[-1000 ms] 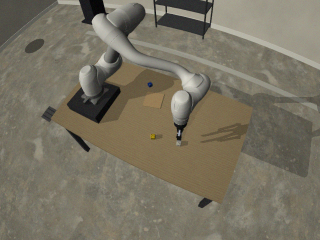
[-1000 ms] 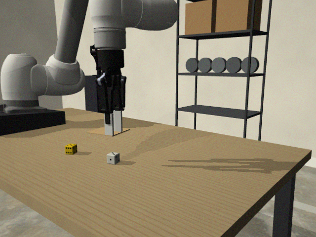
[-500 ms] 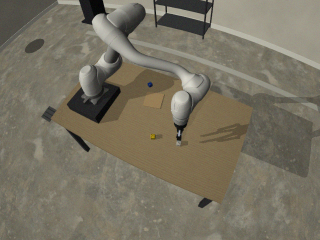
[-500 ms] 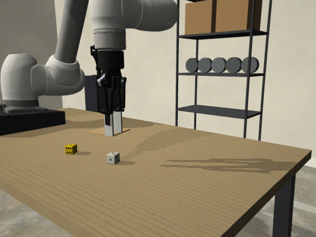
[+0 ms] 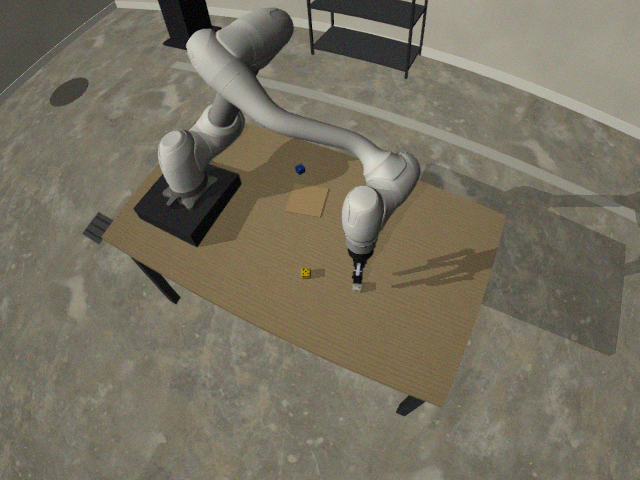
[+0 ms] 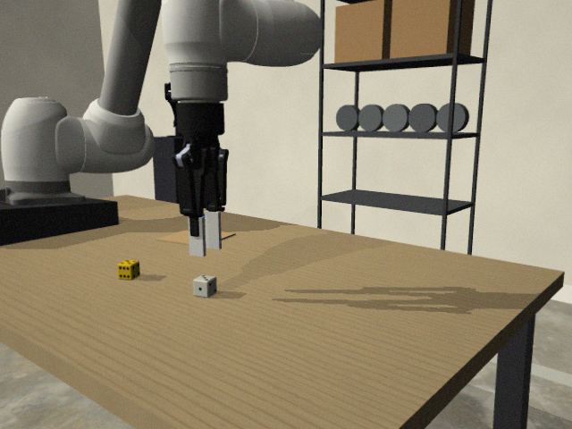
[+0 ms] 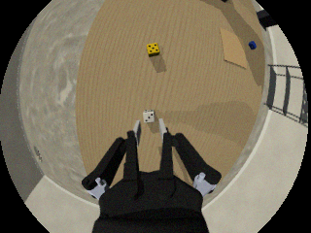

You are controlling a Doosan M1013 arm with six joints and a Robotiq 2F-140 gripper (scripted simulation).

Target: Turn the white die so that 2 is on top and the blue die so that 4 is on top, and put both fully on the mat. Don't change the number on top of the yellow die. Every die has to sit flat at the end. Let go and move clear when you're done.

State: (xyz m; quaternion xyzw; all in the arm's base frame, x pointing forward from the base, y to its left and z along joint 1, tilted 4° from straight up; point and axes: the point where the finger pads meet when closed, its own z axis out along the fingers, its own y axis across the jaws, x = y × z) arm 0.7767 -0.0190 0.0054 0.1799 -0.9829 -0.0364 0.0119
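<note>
Right now the white die is 9 cm below my hand. The rest, counted from my hand: blue die: 45 cm behind, 34 cm to the left, 9 cm below; then mat: 35 cm behind, 23 cm to the left, 11 cm below; then yellow die: 18 cm behind, 5 cm to the right, 9 cm below.
</note>
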